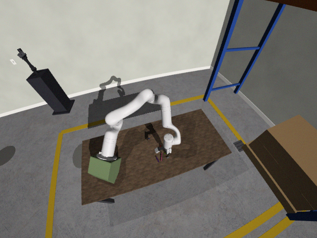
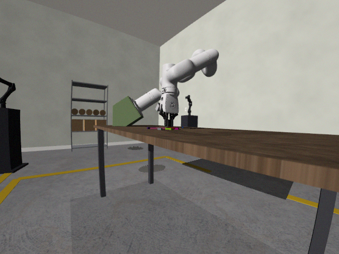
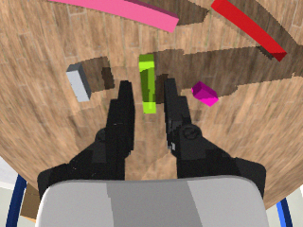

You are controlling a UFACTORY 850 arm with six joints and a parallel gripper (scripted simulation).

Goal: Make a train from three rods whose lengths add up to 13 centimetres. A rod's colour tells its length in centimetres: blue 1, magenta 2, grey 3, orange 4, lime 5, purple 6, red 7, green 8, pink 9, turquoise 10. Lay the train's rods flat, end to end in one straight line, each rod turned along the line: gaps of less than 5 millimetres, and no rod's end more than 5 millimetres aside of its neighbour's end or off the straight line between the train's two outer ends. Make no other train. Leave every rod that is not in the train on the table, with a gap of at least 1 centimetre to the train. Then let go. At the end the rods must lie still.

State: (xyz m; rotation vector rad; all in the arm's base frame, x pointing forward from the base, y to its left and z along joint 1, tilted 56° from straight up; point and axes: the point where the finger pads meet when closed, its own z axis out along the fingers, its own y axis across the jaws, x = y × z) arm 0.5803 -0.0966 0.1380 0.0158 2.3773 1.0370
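My gripper is now 3 cm above the lime rod. Round my hand: magenta rod 5 cm to the left, 3 cm below; pink rod 6 cm behind, 4 cm to the right, 3 cm below; grey rod 1 cm ahead, 5 cm to the right, 3 cm below.
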